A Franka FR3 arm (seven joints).
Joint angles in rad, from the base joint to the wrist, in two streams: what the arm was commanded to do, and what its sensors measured. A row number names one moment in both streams.
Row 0, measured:
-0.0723, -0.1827, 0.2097, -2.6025, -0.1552, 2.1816, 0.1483
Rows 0 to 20, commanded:
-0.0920, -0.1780, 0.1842, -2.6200, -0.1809, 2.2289, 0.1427
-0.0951, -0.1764, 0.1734, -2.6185, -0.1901, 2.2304, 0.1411
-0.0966, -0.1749, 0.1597, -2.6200, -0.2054, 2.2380, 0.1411
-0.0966, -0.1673, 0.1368, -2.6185, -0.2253, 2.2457, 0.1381
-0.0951, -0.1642, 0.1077, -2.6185, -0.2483, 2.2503, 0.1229
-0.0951, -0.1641, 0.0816, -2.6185, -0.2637, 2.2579, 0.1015
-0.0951, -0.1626, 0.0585, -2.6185, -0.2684, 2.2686, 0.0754
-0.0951, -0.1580, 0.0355, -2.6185, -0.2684, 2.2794, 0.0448
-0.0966, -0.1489, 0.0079, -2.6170, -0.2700, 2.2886, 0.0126
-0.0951, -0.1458, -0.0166, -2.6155, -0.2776, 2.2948, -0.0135
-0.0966, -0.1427, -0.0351, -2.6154, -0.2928, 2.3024, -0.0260
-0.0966, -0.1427, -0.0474, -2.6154, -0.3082, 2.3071, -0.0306
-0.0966, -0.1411, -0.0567, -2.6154, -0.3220, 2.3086, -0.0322
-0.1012, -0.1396, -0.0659, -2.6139, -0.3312, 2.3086, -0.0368
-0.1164, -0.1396, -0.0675, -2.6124, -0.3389, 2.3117, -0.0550
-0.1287, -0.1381, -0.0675, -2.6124, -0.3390, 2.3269, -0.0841
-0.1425, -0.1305, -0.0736, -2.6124, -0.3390, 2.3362, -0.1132
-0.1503, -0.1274, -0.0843, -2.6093, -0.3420, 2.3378, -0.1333
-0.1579, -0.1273, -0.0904, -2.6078, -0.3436, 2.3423, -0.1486
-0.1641, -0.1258, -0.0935, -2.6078, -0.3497, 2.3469, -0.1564
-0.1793, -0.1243, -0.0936, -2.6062, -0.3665, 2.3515, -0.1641
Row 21, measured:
-0.1412, -0.1542, -0.0853, -2.6033, -0.3336, 2.3030, -0.1183
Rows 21 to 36, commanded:
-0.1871, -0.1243, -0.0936, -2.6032, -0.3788, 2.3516, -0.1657
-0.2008, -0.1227, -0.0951, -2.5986, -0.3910, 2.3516, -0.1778
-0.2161, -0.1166, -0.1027, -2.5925, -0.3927, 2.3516, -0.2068
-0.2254, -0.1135, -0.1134, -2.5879, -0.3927, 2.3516, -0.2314
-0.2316, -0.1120, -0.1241, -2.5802, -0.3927, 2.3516, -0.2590
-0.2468, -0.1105, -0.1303, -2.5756, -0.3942, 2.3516, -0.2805
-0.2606, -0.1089, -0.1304, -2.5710, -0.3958, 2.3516, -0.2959
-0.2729, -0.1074, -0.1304, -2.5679, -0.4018, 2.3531, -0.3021
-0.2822, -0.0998, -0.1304, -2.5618, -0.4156, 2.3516, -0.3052
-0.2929, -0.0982, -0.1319, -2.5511, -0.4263, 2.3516, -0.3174
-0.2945, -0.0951, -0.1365, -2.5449, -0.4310, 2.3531, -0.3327
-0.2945, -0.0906, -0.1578, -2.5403, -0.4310, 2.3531, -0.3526
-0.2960, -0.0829, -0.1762, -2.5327, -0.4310, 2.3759, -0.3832
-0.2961, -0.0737, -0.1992, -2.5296, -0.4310, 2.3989, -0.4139
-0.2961, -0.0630, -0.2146, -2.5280, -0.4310, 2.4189, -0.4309
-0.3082, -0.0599, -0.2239, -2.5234, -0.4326, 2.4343, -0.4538
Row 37, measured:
-0.2834, -0.0995, -0.2023, -2.5424, -0.4172, 2.3812, -0.3945
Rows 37 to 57, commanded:
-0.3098, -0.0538, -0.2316, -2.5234, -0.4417, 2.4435, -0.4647
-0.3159, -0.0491, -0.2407, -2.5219, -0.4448, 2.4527, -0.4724
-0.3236, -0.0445, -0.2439, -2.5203, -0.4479, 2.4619, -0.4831
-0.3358, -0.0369, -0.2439, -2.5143, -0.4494, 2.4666, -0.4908
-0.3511, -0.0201, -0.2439, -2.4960, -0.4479, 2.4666, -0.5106
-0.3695, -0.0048, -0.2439, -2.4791, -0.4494, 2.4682, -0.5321
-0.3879, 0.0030, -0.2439, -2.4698, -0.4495, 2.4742, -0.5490
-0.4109, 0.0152, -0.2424, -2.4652, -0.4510, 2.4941, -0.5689
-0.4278, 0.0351, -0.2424, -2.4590, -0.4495, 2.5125, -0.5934
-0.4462, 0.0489, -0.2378, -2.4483, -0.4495, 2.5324, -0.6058
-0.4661, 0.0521, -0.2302, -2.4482, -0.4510, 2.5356, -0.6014
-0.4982, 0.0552, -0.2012, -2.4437, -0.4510, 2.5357, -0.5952
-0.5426, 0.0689, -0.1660, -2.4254, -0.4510, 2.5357, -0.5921
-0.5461, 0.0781, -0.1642, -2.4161, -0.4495, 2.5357, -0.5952
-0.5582, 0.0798, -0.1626, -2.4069, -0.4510, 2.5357, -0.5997
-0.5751, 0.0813, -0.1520, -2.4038, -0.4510, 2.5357, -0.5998
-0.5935, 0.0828, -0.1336, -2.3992, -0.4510, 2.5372, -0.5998
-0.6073, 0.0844, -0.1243, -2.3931, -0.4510, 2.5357, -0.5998
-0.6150, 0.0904, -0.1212, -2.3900, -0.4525, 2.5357, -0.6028
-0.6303, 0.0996, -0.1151, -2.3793, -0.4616, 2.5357, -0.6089
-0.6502, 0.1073, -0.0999, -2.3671, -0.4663, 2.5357, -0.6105
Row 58, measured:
-0.5817, 0.0519, -0.1425, -2.4078, -0.4399, 2.5164, -0.5896
